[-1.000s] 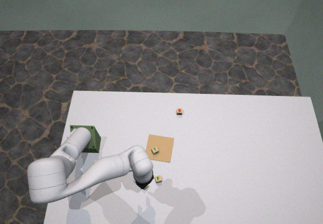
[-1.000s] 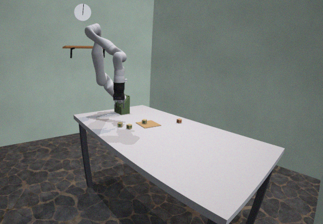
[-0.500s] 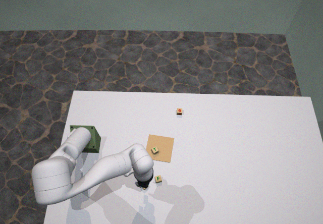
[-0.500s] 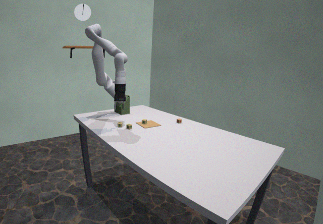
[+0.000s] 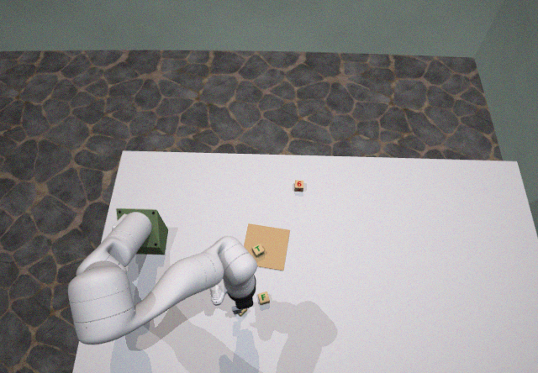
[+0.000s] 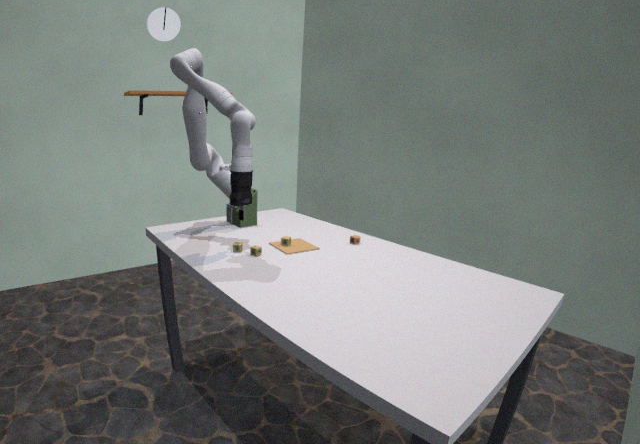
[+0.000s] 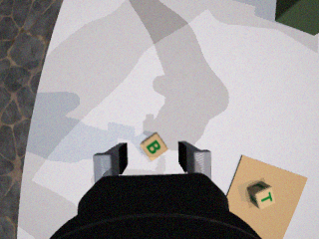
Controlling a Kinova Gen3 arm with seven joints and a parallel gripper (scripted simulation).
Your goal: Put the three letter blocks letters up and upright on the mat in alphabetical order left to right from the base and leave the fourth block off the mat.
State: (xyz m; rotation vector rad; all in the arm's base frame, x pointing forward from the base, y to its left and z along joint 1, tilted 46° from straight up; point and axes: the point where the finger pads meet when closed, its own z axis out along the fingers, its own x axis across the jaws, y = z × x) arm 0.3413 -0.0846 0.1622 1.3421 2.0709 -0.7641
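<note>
My gripper is now 1 cm short of the B block and 11 cm above it. The rest, counted from my hand: tan mat: 5 cm ahead, 21 cm to the left, 13 cm below; 6 block: 13 cm ahead, 45 cm to the left, 11 cm below; F block: 7 cm ahead, 4 cm to the left, 11 cm below.
</note>
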